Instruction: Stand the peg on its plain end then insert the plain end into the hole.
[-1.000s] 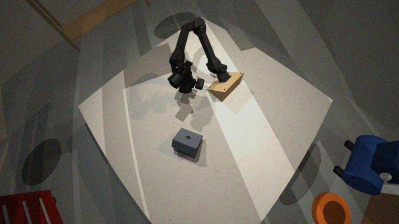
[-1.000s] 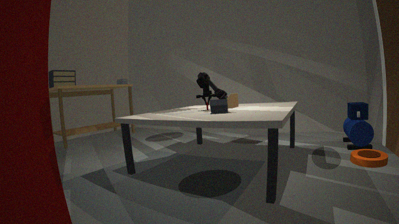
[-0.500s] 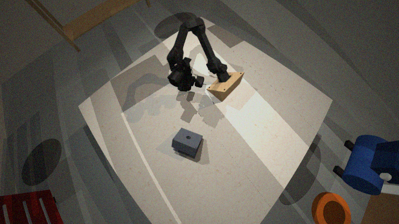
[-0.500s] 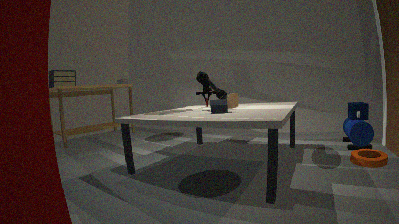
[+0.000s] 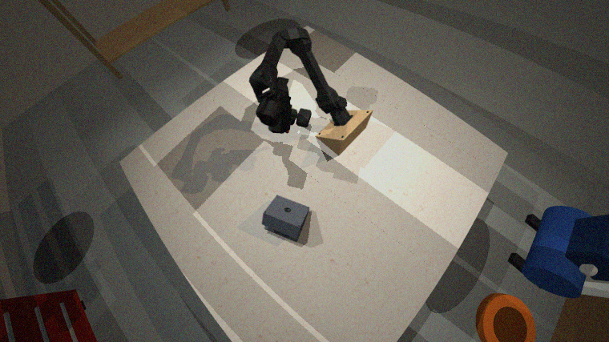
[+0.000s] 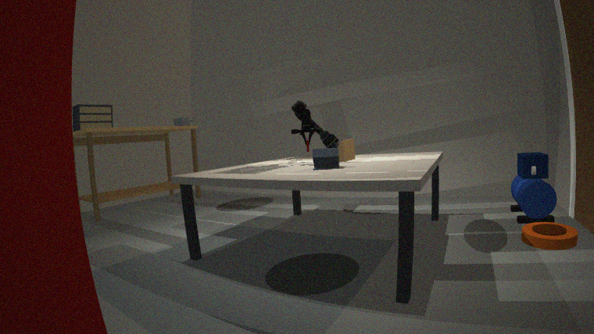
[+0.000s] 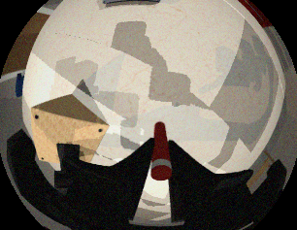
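The sloped grey panel lies 24 cm ahead of my gripper tip, 21 cm to the left of it and 7 cm below it. Also, from my gripper tip: red peg 2 cm above.
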